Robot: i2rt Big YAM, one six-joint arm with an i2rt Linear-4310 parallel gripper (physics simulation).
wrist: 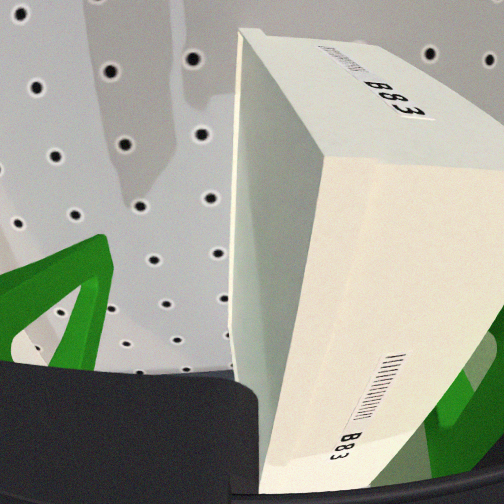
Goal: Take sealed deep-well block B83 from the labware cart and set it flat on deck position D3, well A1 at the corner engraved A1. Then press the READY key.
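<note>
In the wrist view the white sealed block B83 (370, 260) fills the right half of the picture, very close and tilted. One face carries a "B83" label with a barcode near the top right, and a cream face carries a second one near the bottom. My gripper (300, 280) has green fingers. The left finger (75, 300) stands clear of the block, with a wide gap of perforated plate showing between them. The right finger (465, 410) is mostly hidden behind the block's lower right edge and looks close to it or touching it. The gripper is open. No deck position, A1 engraving or READY key is in view.
A pale grey perforated plate (150, 200) with rows of dark holes lies behind the block and fingers, with darker shadow patches (135, 125) on it. The dark gripper body (125, 435) fills the bottom of the view.
</note>
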